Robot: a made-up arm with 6 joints. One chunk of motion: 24 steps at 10 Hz.
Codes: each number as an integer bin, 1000 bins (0 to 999) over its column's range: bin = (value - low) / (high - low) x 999, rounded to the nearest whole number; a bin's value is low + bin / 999 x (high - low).
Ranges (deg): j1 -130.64..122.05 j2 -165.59..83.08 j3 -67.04..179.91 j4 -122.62..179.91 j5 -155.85..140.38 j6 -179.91..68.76
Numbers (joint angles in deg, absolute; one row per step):
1: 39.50 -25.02 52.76 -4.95 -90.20 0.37
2: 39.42 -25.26 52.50 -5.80 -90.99 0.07
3: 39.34 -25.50 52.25 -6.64 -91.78 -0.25
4: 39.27 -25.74 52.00 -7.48 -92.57 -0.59
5: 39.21 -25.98 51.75 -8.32 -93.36 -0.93
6: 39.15 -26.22 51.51 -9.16 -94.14 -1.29
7: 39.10 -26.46 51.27 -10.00 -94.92 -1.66
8: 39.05 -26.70 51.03 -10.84 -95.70 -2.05
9: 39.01 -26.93 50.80 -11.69 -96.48 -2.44
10: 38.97 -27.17 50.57 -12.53 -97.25 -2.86
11: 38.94 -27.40 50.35 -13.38 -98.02 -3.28
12: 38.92 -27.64 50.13 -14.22 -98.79 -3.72
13: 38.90 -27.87 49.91 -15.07 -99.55 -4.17
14: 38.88 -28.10 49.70 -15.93 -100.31 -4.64
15: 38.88 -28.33 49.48 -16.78 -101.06 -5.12
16: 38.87 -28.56 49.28 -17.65 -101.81 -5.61
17: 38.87 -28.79 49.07 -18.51 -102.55 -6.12
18: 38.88 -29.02 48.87 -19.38 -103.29 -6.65
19: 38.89 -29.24 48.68 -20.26 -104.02 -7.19
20: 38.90 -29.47 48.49 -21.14 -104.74 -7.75
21: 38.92 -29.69 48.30 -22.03 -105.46 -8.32
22: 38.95 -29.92 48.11 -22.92 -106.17 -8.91
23: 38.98 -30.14 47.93 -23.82 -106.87 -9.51
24: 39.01 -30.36 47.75 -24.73 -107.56 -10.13
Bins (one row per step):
1: 673 565 485 389 221 724
2: 672 564 484 386 219 723
3: 672 563 483 383 216 722
4: 672 562 482 380 213 720
5: 671 561 481 377 211 719
6: 671 560 480 375 208 718
7: 671 559 479 372 205 716
8: 671 558 478 369 203 715
9: 671 557 477 366 200 713
10: 671 556 476 364 198 711
11: 670 555 475 361 195 710
12: 670 554 474 358 192 708
13: 670 553 473 355 190 706
14: 670 552 472 352 187 704
15: 670 551 471 349 185 702
16: 670 551 471 347 182 700
17: 670 550 470 344 180 698
18: 670 549 469 341 177 696
19: 670 548 468 338 175 694
20: 670 547 467 335 172 692
21: 670 546 467 332 170 689
22: 670 545 466 329 168 687
23: 671 544 465 326 165 685
24: 671 543 464 323 163 682

